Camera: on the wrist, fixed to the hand. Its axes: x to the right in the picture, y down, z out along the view.
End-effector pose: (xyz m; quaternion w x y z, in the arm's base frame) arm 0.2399 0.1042 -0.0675 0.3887 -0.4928 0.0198 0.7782
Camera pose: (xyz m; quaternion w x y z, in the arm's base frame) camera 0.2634 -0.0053 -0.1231 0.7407 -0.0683 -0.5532 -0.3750
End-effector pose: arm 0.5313 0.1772 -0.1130 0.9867 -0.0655 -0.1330 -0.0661
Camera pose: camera 0.5421 0.2465 -0.2165 0.0518 -0.0483 0.0541 0.9960
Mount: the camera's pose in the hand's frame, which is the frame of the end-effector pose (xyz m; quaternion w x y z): -0.0256 0.0812 -0.0915 0.0188 -0.0846 0.0082 -0.9962
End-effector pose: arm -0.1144 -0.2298 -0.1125 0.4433 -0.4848 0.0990 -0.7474
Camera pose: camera -0.1392 -0.2839 -0.2224 0.7781 0.1391 0.4142 0.4513
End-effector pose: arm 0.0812 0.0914 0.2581 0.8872 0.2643 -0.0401 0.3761
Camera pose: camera -0.0047 0.1674 0.2084 0.4140 -0.0332 0.2380 -0.8780
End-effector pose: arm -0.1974 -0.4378 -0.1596 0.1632 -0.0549 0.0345 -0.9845
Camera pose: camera -0.1585 -0.5016 -0.2598 0.9826 0.0411 -0.0306 0.1786
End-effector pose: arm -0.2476 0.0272 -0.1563 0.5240 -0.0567 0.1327 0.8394
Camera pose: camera -0.3129 -0.0545 -0.2247 0.8402 -0.1845 -0.1207 -0.4955
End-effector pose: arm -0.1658 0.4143 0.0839 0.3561 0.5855 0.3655 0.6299
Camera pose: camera -0.2572 0.3490 0.1386 0.6807 -0.3884 0.5398 -0.3072
